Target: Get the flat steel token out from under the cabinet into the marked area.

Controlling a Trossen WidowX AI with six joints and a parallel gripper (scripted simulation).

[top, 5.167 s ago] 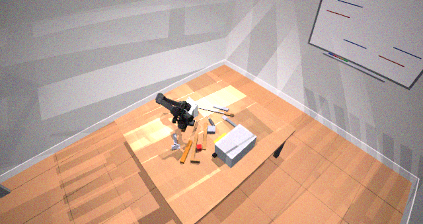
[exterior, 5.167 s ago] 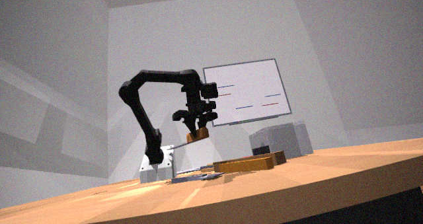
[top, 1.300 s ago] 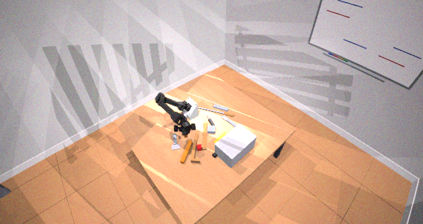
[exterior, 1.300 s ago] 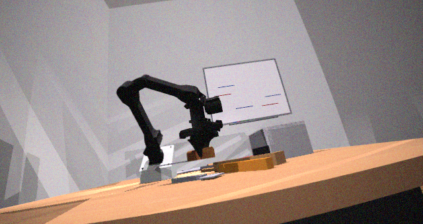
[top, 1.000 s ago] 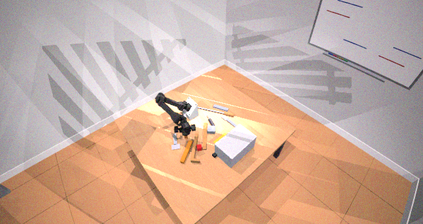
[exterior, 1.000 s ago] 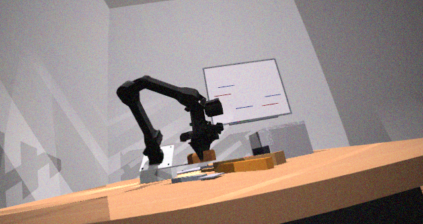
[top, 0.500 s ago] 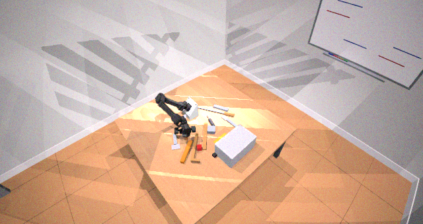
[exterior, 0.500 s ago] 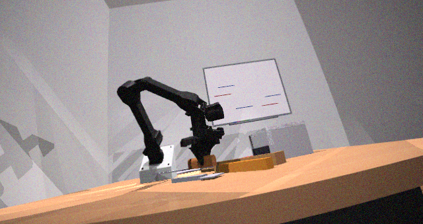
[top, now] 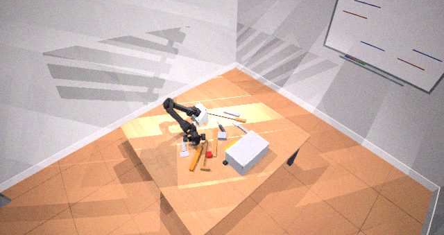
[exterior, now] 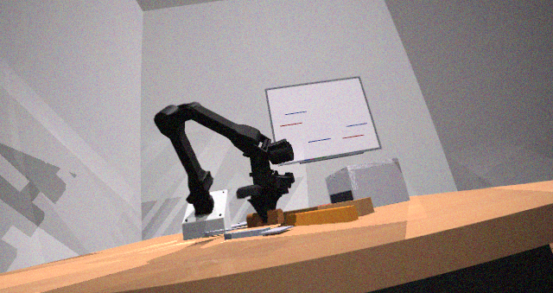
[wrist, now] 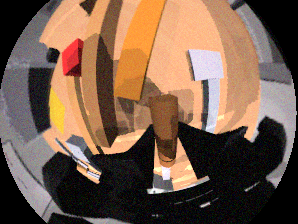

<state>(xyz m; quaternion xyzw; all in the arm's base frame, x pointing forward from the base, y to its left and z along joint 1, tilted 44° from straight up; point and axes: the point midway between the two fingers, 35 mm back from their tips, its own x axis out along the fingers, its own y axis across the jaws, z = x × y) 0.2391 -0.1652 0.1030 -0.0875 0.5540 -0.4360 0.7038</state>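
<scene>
Right now the orange bar is 13 cm ahead of my gripper tip, 8 cm to the right of it and 1 cm below it. Also, from my gripper tip: thin wooden stick: 8 cm ahead, 15 cm to the left, 1 cm below; then red block: 17 cm ahead, 3 cm to the left; then grey block: 7 cm ahead, 23 cm to the left.
</scene>
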